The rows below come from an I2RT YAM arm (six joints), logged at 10 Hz.
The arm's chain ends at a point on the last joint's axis. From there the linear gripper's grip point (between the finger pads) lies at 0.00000 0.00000 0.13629 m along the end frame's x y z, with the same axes.
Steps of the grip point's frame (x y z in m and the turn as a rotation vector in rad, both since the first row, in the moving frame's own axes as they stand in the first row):
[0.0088, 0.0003, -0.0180, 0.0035, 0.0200, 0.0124]
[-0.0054, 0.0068, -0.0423, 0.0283, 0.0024, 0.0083]
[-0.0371, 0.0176, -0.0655, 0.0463, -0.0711, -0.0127]
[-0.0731, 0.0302, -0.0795, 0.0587, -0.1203, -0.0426]
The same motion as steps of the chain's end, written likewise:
[0.0061, 0.0008, -0.0180, 0.0035, 0.0200, 0.0124]
[-0.0057, 0.0107, -0.0422, 0.0283, 0.0024, 0.0083]
[-0.0274, 0.0238, -0.0650, 0.0463, -0.0711, -0.0127]
[-0.0566, 0.0378, -0.0783, 0.0587, -0.1203, -0.0426]

